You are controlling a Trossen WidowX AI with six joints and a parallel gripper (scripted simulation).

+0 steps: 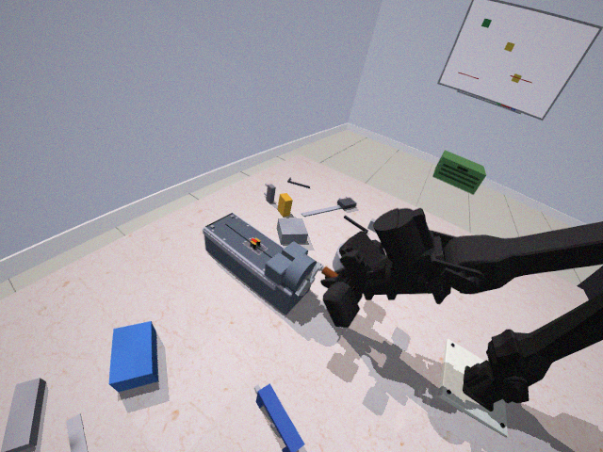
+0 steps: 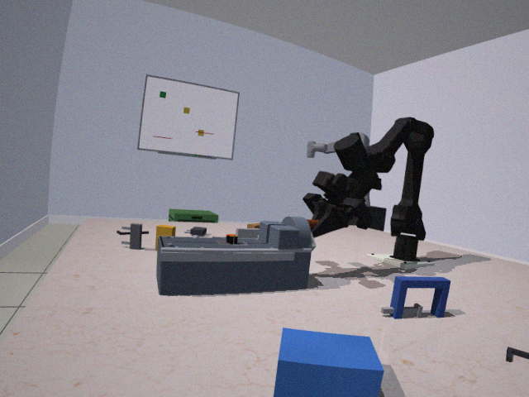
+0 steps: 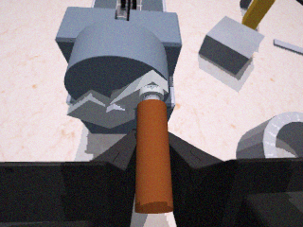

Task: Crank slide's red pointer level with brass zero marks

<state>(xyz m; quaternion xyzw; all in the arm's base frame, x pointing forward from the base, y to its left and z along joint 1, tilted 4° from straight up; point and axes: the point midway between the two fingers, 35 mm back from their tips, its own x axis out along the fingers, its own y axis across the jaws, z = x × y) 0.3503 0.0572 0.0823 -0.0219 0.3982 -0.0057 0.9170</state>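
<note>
The brown crank handle lies 20 mm behind my gripper tip and 30 mm above it. Round my gripper tip: blue bracket: 70 mm behind, 220 mm to the left, 50 mm below; red pointer: 170 mm ahead, 20 mm to the left; grey block: 180 mm ahead, 140 mm to the right, 70 mm below.
</note>
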